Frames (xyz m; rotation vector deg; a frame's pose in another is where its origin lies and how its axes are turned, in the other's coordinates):
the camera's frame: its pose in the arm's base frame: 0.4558 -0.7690 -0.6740 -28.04 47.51 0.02
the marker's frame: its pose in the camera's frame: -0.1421 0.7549 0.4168 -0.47 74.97 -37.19
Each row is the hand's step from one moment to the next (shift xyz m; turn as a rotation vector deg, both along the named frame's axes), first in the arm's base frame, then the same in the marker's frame.
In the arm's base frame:
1: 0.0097 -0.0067 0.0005 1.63 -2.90 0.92
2: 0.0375 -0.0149 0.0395 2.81 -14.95 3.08
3: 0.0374 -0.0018 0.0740 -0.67 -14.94 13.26
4: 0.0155 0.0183 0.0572 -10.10 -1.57 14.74
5: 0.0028 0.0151 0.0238 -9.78 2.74 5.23
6: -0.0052 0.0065 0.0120 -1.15 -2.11 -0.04
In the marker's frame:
1: 0.0005 -0.0049 0.0107 1.15 -2.42 2.17
2: -0.0216 -0.0455 0.0255 9.23 -10.44 6.82
3: -0.0456 -0.0686 0.0096 6.80 -18.79 0.49
4: -0.0445 -0.0417 -0.0114 0.09 -12.32 -13.04
5: -0.0227 -0.0132 -0.0106 0.34 -2.03 -11.24
6: -0.0075 -0.0065 -0.0108 2.22 -0.89 -0.24

